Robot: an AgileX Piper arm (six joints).
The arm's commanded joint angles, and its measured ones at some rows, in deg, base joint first. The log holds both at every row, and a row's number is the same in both.
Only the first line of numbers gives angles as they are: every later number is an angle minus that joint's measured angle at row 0.
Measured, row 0:
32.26 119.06 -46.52 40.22 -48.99 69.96
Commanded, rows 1 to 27:
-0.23 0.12 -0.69 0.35 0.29 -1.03
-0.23 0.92 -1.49 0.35 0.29 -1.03
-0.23 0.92 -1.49 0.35 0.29 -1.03
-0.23 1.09 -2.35 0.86 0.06 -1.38
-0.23 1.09 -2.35 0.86 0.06 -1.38
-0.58 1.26 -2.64 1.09 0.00 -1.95
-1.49 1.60 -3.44 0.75 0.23 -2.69
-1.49 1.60 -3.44 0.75 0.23 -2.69
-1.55 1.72 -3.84 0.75 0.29 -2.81
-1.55 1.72 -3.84 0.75 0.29 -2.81
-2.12 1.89 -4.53 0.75 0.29 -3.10
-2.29 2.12 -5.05 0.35 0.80 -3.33
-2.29 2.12 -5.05 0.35 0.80 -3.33
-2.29 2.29 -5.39 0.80 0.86 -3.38
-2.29 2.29 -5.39 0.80 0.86 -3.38
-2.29 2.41 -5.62 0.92 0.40 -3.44
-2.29 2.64 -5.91 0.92 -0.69 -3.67
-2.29 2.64 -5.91 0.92 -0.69 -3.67
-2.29 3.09 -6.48 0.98 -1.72 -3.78
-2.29 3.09 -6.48 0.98 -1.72 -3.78
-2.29 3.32 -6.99 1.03 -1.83 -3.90
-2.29 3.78 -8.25 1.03 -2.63 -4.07
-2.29 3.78 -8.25 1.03 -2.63 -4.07
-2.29 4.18 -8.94 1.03 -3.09 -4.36
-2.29 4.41 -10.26 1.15 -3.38 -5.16
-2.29 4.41 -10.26 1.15 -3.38 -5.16
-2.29 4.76 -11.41 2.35 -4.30 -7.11
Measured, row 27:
-1.43 4.64 -7.62 3.73 2.92 -4.13
